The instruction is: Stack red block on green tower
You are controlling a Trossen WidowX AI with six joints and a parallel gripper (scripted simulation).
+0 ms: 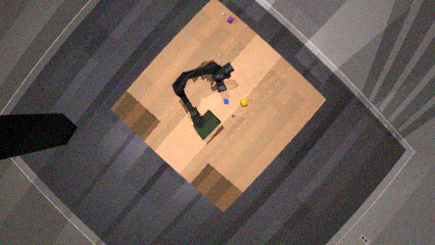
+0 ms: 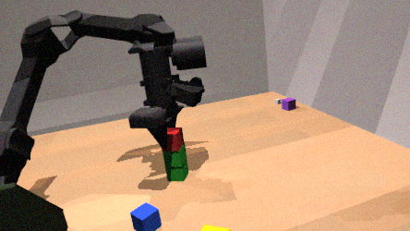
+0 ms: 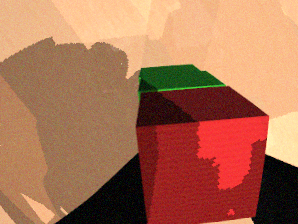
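Right now my gripper tip is 10 mm short of the red block, 10 mm to the left of it and 10 mm below it. The rest, counted from my gripper tip: purple block (470 mm ahead, 250 mm to the left, 60 mm below); then blue block (80 mm behind, 150 mm to the right, 60 mm below); then yellow block (260 mm to the right, 60 mm below).
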